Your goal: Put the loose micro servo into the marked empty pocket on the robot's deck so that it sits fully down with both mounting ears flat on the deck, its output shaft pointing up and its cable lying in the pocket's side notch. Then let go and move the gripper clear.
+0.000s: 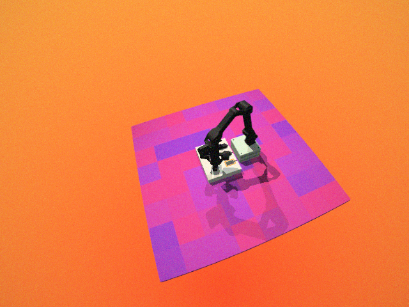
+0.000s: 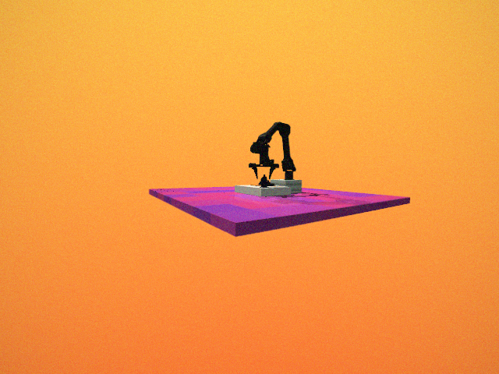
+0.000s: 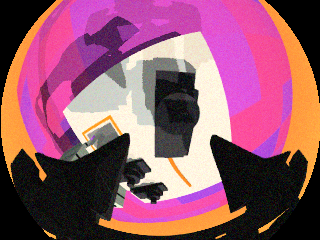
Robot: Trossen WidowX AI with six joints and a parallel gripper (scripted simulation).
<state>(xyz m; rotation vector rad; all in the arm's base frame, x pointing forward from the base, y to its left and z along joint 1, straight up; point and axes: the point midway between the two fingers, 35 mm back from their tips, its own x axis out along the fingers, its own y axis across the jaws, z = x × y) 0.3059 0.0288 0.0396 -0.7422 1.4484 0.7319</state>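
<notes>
My gripper tip is now 70 mm above the white robot deck and 60 mm to the left of it.
</notes>
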